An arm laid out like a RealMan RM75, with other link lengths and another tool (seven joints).
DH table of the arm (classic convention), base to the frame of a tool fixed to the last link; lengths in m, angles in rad. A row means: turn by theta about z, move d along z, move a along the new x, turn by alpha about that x. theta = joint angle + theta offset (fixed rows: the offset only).
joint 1: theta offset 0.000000  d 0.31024  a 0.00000  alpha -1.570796
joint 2: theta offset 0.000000  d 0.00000  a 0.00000  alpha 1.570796
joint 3: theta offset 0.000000  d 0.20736  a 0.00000  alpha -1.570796
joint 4: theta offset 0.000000  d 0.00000  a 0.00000  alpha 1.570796
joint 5: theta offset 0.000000  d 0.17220  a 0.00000  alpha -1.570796
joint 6: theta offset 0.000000  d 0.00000  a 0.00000  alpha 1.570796
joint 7: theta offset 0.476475  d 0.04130  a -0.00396  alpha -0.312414
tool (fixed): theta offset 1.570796  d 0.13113  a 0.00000  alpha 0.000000
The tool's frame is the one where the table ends.
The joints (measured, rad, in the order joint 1, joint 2, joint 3, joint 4, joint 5, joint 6, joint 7), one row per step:
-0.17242 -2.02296 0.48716 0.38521 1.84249 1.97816 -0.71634
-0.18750 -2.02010 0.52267 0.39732 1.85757 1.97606 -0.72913
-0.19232 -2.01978 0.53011 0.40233 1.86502 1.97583 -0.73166
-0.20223 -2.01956 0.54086 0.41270 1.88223 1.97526 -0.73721
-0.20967 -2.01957 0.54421 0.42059 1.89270 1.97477 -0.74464
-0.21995 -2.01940 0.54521 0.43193 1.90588 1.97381 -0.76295
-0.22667 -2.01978 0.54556 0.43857 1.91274 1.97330 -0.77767
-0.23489 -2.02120 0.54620 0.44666 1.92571 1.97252 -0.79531
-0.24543 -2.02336 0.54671 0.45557 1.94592 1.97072 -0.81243
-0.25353 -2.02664 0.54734 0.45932 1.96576 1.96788 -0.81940
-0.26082 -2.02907 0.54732 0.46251 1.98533 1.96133 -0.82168
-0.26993 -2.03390 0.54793 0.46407 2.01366 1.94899 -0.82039
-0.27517 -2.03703 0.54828 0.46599 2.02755 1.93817 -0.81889
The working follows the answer.
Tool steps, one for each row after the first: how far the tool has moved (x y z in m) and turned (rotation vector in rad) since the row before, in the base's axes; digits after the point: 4 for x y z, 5 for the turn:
0.0012 -0.0010 -0.0026 -0.04875 0.01918 -0.02851
0.0002 -0.0002 -0.0007 -0.01315 0.00746 -0.00937
0.0002 -0.0002 -0.0013 -0.02482 0.01515 -0.01713
0.0003 0.0006 -0.0003 -0.01423 0.00843 -0.00846
0.0005 0.0013 0.0002 -0.02016 0.00835 -0.00468
0.0007 0.0010 0.0002 -0.01348 0.00268 -0.00056
0.0007 0.0006 -0.0004 -0.02058 0.00488 -0.00099
0.0006 0.0004 -0.0010 -0.02588 0.00935 -0.00344
0.0004 -0.0004 -0.0019 -0.02092 0.00872 -0.00463
-0.0005 0.0000 -0.0020 -0.01570 0.01320 -0.00414
-0.0009 -0.0004 -0.0037 -0.02077 0.01941 -0.00510
-0.0008 0.0006 -0.0022 -0.00753 0.01350 -0.00178

Tool pose at each row, in the base's axes (x y z in m, rotation vector in rad; rounded; the steps above come from the unrounded poses):
-0.2353 0.1444 0.0814 -1.37089 1.96432 -0.23984
-0.2341 0.1434 0.0788 -1.38154 2.00693 -0.29068
-0.2339 0.1432 0.0780 -1.38358 2.02146 -0.30385
-0.2337 0.1430 0.0768 -1.38822 2.04926 -0.32797
-0.2334 0.1436 0.0764 -1.39200 2.06393 -0.34149
-0.2329 0.1449 0.0767 -1.40293 2.07617 -0.35996
-0.2322 0.1459 0.0768 -1.41144 2.07998 -0.37316
-0.2315 0.1464 0.0765 -1.42465 2.08643 -0.39295
-0.2309 0.1468 0.0754 -1.44057 2.09864 -0.41685
-0.2305 0.1464 0.0735 -1.45215 2.11077 -0.43629
-0.2310 0.1464 0.0715 -1.46353 2.12558 -0.44698
-0.2319 0.1461 0.0678 -1.47997 2.14633 -0.45981
-0.2327 0.1467 0.0656 -1.48944 2.15877 -0.46028

